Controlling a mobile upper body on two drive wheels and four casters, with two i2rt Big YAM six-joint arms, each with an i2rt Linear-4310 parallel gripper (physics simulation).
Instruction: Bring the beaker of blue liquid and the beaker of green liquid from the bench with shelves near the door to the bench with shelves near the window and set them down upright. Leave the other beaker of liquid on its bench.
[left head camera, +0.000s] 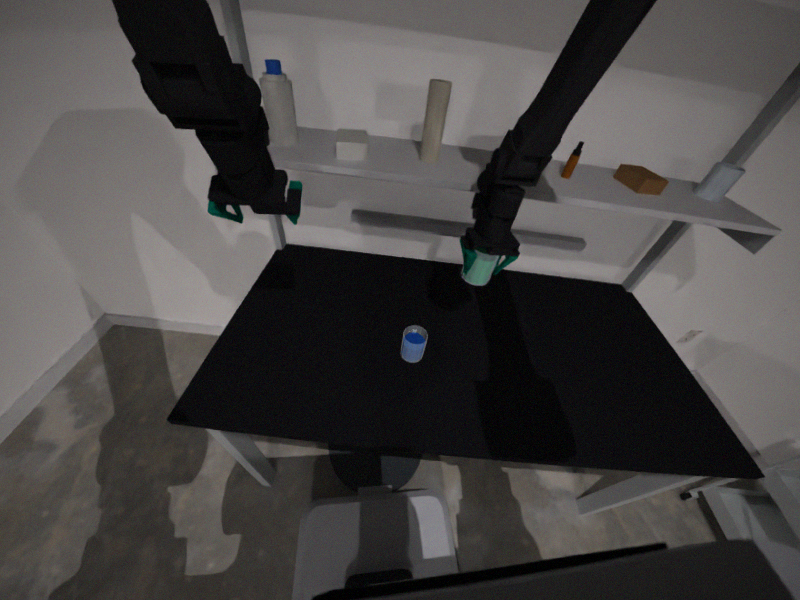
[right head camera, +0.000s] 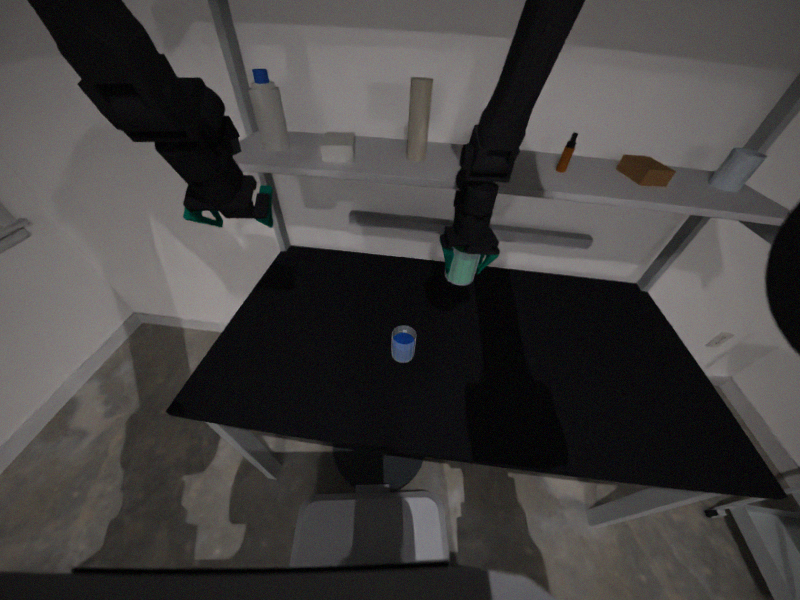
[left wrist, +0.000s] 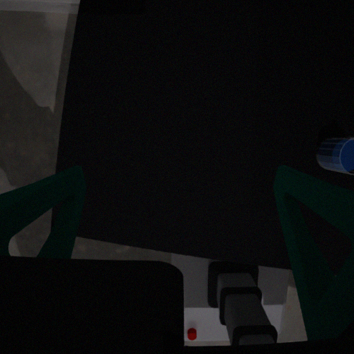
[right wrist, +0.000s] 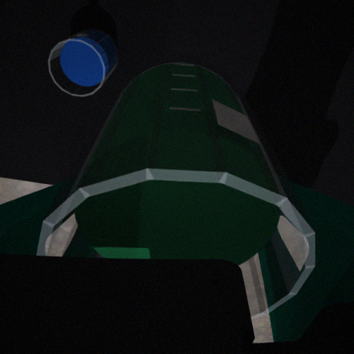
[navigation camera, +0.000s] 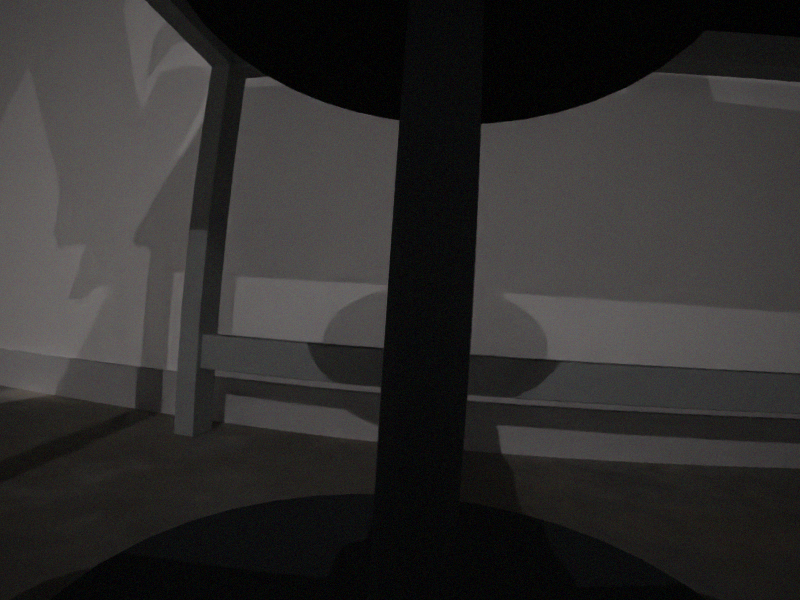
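Observation:
The beaker of blue liquid stands upright on the black bench top, near its middle. My right gripper is shut on the beaker of green liquid and holds it about upright above the bench, behind and to the right of the blue beaker. My left gripper is open and empty, high over the bench's back left part. The other beaker of liquid does not show.
A shelf behind the bench holds a blue-capped bottle, a white box, a tall cylinder, an orange bottle, a brown block and a grey cylinder. A stool stands under the bench. A cart is at the right.

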